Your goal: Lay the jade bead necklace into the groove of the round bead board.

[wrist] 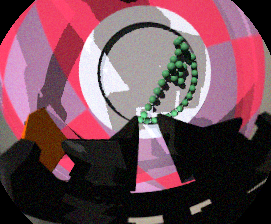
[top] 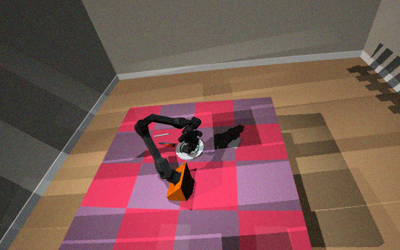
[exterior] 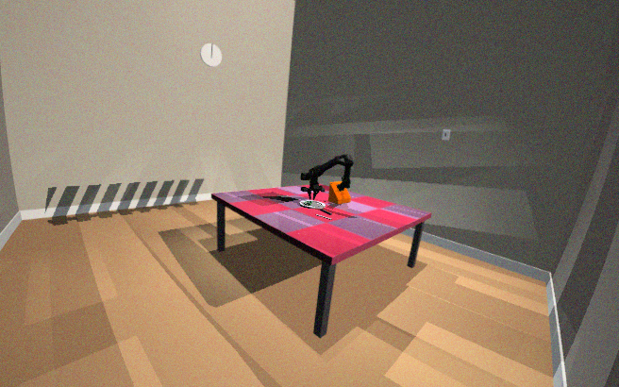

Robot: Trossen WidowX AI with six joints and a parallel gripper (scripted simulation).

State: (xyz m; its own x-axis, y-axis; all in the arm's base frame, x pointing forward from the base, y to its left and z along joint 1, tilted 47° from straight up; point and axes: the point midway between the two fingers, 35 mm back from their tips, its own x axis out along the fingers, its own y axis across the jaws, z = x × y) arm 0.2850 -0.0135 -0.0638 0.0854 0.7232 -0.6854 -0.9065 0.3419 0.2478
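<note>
The round white bead board is 3 cm ahead of my gripper tip, 4 cm to the left of it and 2 cm below it. The rest, counted from my gripper tip: red-handled tool (8 cm ahead, 22 cm to the left, 2 cm below); then flat grey pad (7 cm ahead, 27 cm to the right, 3 cm below); then thin white rod (18 cm ahead, 28 cm to the left, 3 cm below).
</note>
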